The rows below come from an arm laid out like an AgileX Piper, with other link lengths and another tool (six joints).
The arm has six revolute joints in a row. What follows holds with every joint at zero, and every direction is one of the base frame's. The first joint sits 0.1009 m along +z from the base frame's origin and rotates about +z. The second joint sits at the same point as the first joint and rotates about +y. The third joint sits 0.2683 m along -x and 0.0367 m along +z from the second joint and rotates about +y. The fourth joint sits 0.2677 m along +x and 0.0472 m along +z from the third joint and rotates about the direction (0.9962, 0, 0.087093). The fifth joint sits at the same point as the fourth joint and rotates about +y. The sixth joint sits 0.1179 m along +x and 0.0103 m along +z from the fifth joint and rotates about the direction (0.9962, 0, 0.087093). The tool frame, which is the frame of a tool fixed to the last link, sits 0.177 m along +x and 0.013 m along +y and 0.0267 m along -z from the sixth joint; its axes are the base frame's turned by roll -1.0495, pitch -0.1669 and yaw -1.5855 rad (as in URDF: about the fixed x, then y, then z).
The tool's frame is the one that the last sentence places.
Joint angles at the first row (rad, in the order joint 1, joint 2, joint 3, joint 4, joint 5, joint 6):
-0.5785, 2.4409, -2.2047, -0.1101, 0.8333, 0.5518
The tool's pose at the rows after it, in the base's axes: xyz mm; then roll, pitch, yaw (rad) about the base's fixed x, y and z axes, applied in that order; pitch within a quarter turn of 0, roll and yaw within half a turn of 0:
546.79, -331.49, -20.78, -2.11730, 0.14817, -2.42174
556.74, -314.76, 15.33, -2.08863, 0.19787, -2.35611
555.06, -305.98, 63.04, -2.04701, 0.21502, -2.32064
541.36, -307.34, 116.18, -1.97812, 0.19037, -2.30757
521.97, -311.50, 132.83, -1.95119, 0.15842, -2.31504
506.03, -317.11, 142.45, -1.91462, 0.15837, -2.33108
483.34, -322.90, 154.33, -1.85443, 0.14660, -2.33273
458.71, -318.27, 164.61, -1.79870, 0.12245, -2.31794
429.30, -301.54, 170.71, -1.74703, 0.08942, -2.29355
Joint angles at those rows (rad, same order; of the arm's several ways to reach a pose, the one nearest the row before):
-0.5785, 2.4230, -2.2046, -0.0433, 0.8333, 0.5043
-0.5785, 2.3640, -2.2046, 0.0494, 0.8532, 0.4179
-0.5785, 2.2796, -2.2047, 0.0783, 0.8961, 0.3860
-0.5785, 2.1606, -2.1655, 0.0429, 0.9134, 0.3860
-0.5867, 2.0676, -2.0662, 0.0070, 0.8859, 0.3860
-0.6066, 1.9768, -1.9367, 0.0000, 0.8116, 0.3878
-0.6354, 1.8534, -1.7612, 0.0000, 0.7022, 0.3609
-0.6525, 1.7193, -1.5824, 0.0000, 0.6053, 0.3222
-0.6562, 1.5569, -1.3747, -0.0073, 0.5114, 0.2852

